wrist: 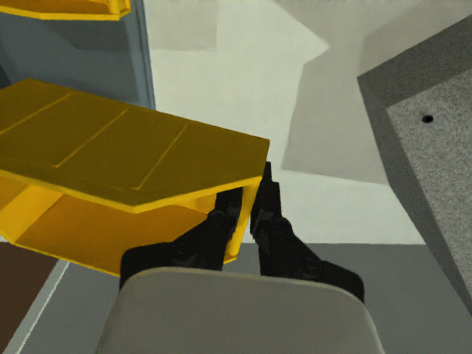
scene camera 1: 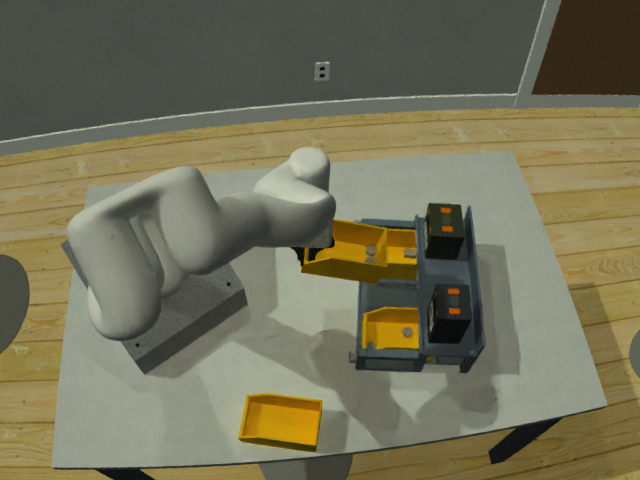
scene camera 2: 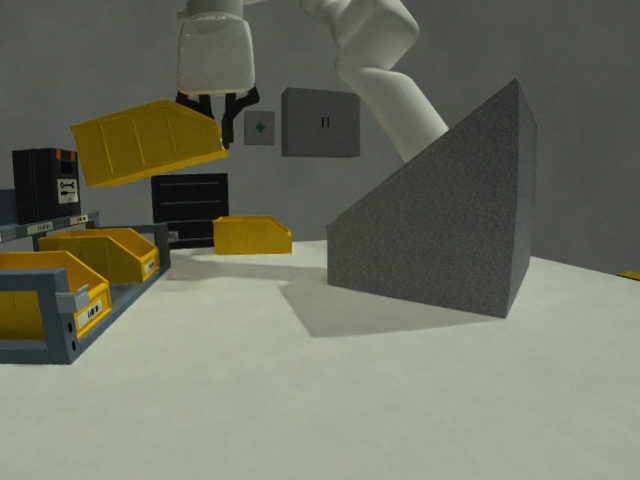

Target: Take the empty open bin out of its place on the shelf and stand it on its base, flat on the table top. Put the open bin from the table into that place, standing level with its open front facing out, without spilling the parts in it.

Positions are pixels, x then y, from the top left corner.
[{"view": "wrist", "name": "my gripper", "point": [247,173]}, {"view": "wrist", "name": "yellow bin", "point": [94,177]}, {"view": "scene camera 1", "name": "yellow bin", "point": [289,422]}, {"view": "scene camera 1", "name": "yellow bin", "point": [346,260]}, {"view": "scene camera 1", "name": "yellow bin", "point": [384,326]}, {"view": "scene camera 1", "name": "yellow bin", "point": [399,267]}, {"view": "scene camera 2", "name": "yellow bin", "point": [239,235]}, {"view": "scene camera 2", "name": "yellow bin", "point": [155,138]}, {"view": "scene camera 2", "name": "yellow bin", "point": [121,255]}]
